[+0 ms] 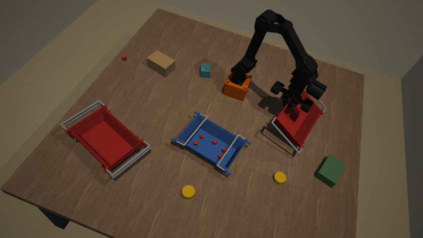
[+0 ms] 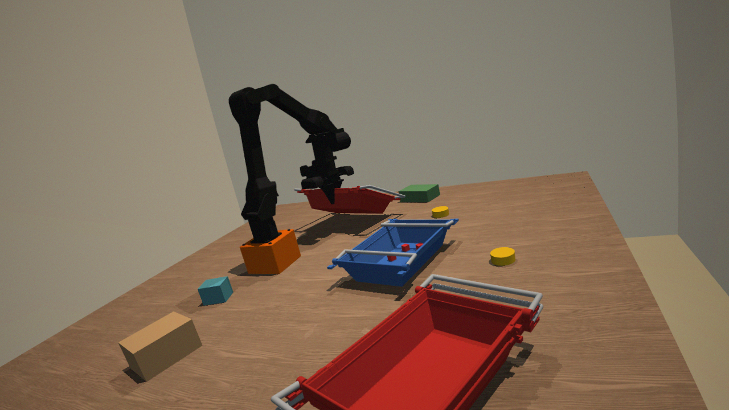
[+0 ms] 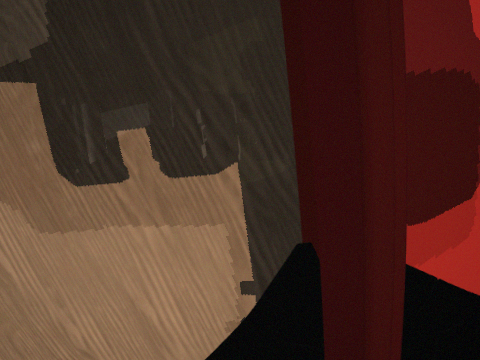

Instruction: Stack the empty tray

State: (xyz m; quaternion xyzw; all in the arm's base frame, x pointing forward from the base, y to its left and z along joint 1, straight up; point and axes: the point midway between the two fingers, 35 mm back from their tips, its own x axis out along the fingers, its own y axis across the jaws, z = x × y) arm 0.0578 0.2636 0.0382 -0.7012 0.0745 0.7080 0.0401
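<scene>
The red tray is 10 mm ahead of my gripper tip and 70 mm to the left of it. Round my gripper tip: teal cube: 90 mm behind, 450 mm to the right, 60 mm below; green box: 170 mm ahead, 280 mm to the left, 70 mm below; tan box: 660 mm to the right, 60 mm below.
</scene>
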